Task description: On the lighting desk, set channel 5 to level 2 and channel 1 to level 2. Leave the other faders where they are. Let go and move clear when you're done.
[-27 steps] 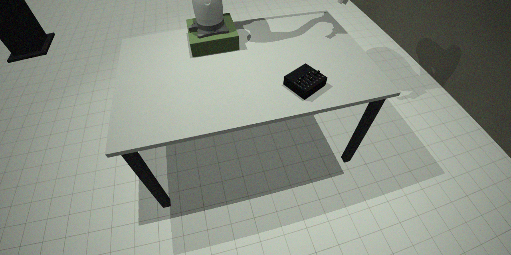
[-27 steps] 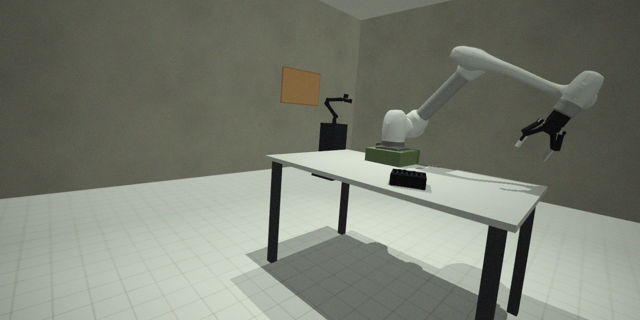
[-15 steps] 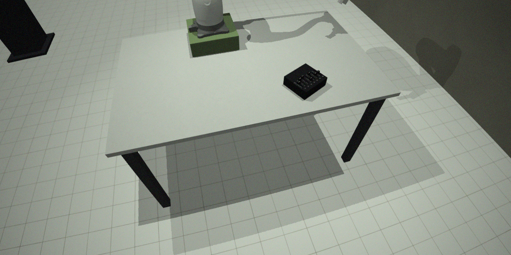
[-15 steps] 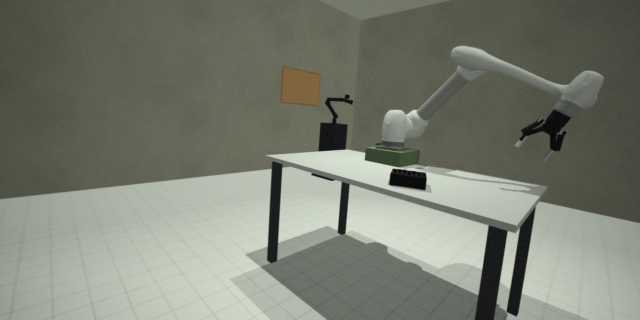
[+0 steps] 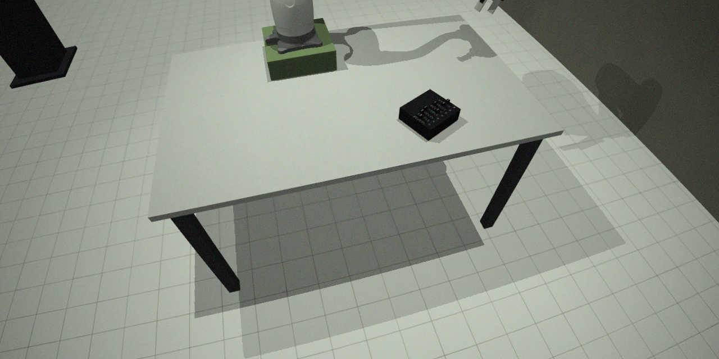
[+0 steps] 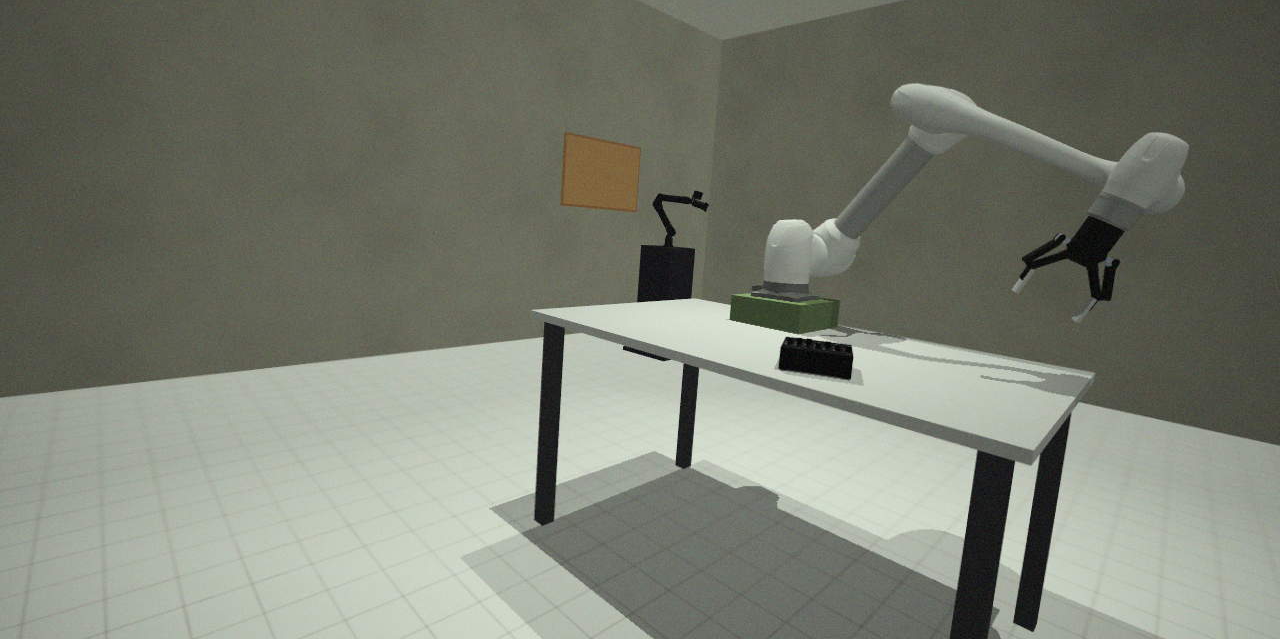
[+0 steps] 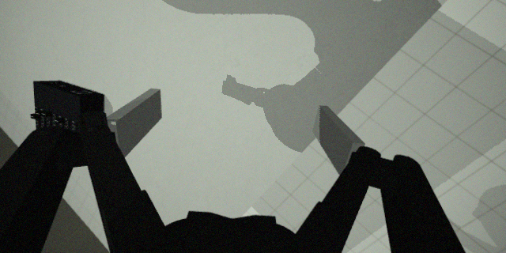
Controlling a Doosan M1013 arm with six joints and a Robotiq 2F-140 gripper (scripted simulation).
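The channel 2 fader cap is 44 cm to the right of my hand, 37 cm ahead of it and 13 cm below it. Also, from my hand: M fader cap 35 cm ahead, 33 cm to the right, 13 cm below; then channel 5 fader cap 38 cm to the right, 35 cm ahead, 13 cm below; then channel 6 fader cap 36 cm ahead, 35 cm to the right, 13 cm below.
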